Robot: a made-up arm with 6 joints. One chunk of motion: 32 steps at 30 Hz.
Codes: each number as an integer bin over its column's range. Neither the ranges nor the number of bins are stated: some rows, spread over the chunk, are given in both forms.
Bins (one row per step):
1: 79 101 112 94 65 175
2: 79 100 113 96 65 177
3: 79 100 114 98 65 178
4: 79 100 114 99 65 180
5: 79 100 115 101 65 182
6: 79 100 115 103 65 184
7: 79 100 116 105 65 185
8: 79 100 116 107 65 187
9: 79 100 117 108 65 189
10: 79 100 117 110 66 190
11: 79 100 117 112 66 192
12: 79 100 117 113 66 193
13: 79 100 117 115 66 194
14: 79 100 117 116 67 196
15: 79 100 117 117 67 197
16: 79 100 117 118 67 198
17: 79 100 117 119 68 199
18: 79 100 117 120 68 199
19: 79 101 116 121 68 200
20: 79 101 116 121 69 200
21: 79 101 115 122 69 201
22: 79 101 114 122 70 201
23: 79 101 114 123 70 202
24: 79 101 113 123 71 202
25: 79 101 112 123 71 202
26: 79 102 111 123 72 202
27: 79 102 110 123 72 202
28: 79 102 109 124 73 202
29: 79 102 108 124 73 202
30: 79 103 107 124 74 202
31: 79 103 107 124 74 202
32: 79 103 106 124 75 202
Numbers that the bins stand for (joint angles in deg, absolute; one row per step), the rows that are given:
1: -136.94 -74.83 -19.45 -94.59 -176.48 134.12
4: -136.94 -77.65 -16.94 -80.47 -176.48 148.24
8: -136.94 -77.65 -14.43 -57.88 -176.48 168.00
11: -136.94 -77.65 -13.18 -43.77 -173.65 182.12
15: -136.94 -77.65 -13.18 -29.65 -170.83 196.24
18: -136.94 -77.65 -13.18 -21.18 -168.00 201.89
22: -136.94 -74.83 -16.94 -15.53 -162.36 207.54
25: -136.94 -74.83 -19.45 -12.71 -159.53 210.36
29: -136.94 -72.00 -24.47 -9.88 -153.89 210.36
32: -136.94 -69.18 -26.98 -9.88 -148.24 210.36
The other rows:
2: -136.94 -77.65 -18.20 -88.94 -176.48 139.77
3: -136.94 -77.65 -16.94 -83.30 -176.48 142.59
5: -136.94 -77.65 -15.69 -74.83 -176.48 153.89
6: -136.94 -77.65 -15.69 -69.18 -176.48 159.53
7: -136.94 -77.65 -14.43 -63.53 -176.48 162.36
9: -136.94 -77.65 -13.18 -55.06 -176.48 173.65
10: -136.94 -77.65 -13.18 -49.41 -173.65 176.48
12: -136.94 -77.65 -13.18 -40.94 -173.65 184.95
13: -136.94 -77.65 -13.18 -35.30 -173.65 187.77
14: -136.94 -77.65 -13.18 -32.47 -170.83 193.42
16: -136.94 -77.65 -13.18 -26.82 -170.83 199.06
17: -136.94 -77.65 -13.18 -24.00 -168.00 201.89
19: -136.94 -74.83 -14.43 -18.35 -168.00 204.71
20: -136.94 -74.83 -14.43 -18.35 -165.18 204.71
21: -136.94 -74.83 -15.69 -15.53 -165.18 207.54
23: -136.94 -74.83 -16.94 -12.71 -162.36 210.36
24: -136.94 -74.83 -18.20 -12.71 -159.53 210.36
26: -136.94 -72.00 -20.71 -12.71 -156.71 210.36
27: -136.94 -72.00 -21.96 -12.71 -156.71 210.36
28: -136.94 -72.00 -23.22 -9.88 -153.89 210.36
30: -136.94 -69.18 -25.73 -9.88 -151.06 210.36
31: -136.94 -69.18 -25.73 -9.88 -151.06 210.36

